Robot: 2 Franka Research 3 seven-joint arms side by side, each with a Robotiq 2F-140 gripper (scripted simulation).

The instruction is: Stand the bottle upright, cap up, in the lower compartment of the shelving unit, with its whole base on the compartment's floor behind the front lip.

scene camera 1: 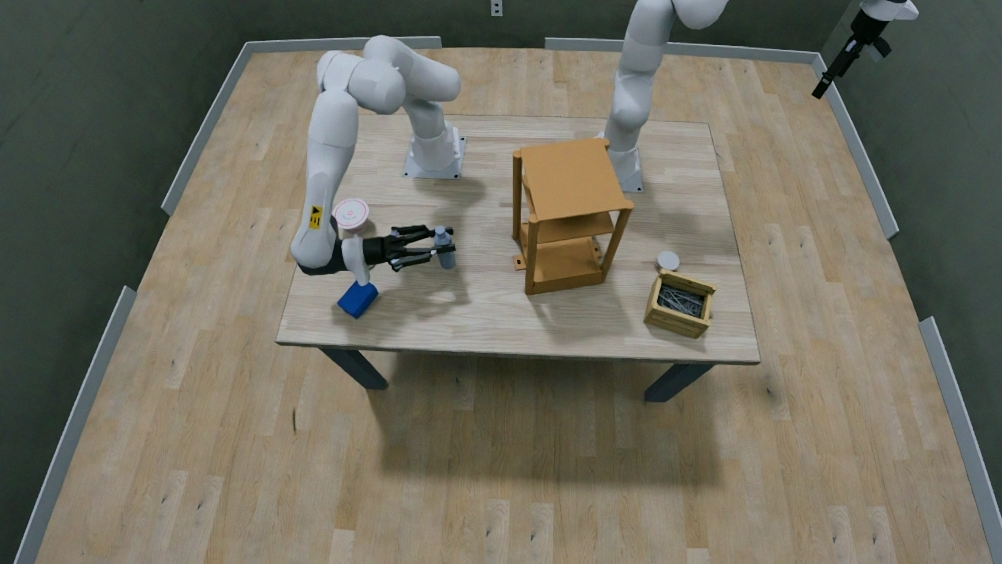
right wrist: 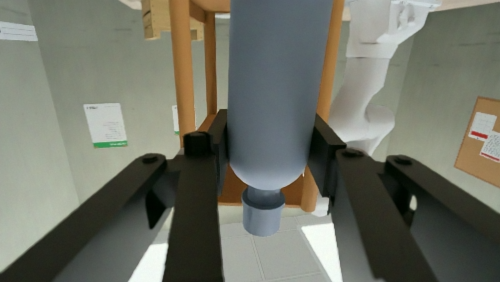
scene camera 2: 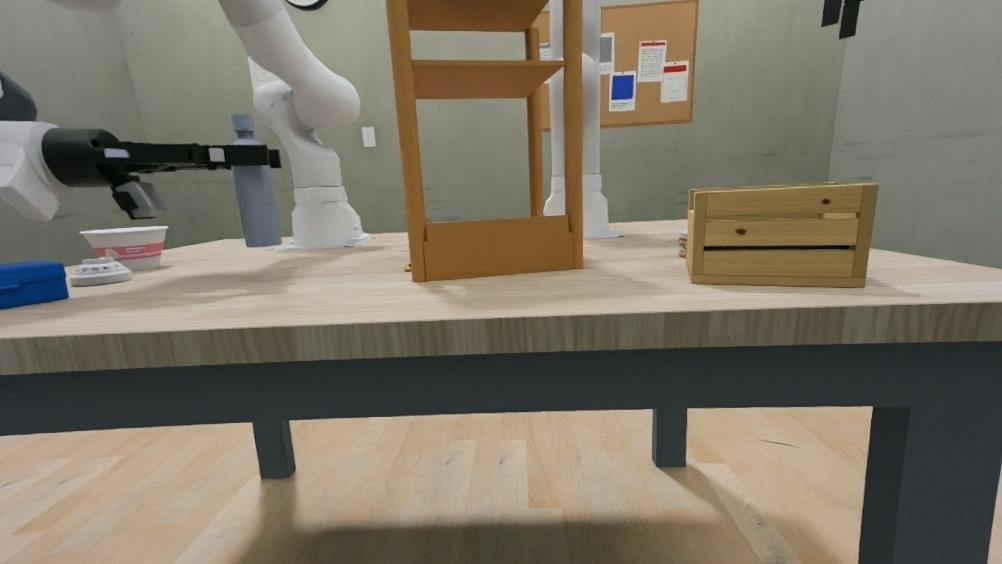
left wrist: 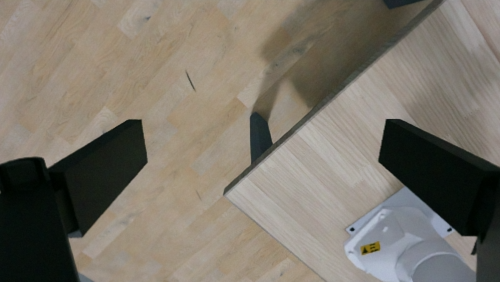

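Blue-grey bottle [scene camera 2: 253, 183], also [right wrist: 275, 67]; out of frame in the left wrist view. Blue box [scene camera 1: 356, 299]; out of frame in the right wrist view. My left gripper [scene camera 1: 827, 85], also [left wrist: 263, 141]. My right gripper [scene camera 2: 273, 156], also [scene camera 1: 454, 238] and [right wrist: 266, 127].
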